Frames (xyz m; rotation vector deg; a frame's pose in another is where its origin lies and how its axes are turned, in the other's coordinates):
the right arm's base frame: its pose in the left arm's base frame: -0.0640 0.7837 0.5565 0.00 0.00 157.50
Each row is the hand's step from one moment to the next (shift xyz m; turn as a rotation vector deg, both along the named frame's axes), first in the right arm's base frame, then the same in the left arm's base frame.
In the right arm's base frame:
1: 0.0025 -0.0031 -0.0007 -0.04 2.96 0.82
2: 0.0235 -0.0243 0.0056 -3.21 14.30 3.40
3: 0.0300 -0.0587 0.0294 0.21 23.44 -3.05
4: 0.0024 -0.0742 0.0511 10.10 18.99 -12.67
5: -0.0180 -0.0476 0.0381 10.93 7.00 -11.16
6: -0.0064 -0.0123 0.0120 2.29 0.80 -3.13
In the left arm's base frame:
1: -0.0011 0.0038 -0.0007 -1.10 -2.75 0.82
2: -0.0124 0.0314 0.0056 -2.51 -14.44 3.40
3: -0.0053 0.0657 0.0294 -9.16 -21.58 -3.05
4: 0.0262 0.0695 0.0511 -16.60 -13.68 -12.67
5: 0.0348 0.0371 0.0381 -12.78 -2.28 -11.16
6: 0.0106 0.0089 0.0120 -2.42 0.14 -3.13

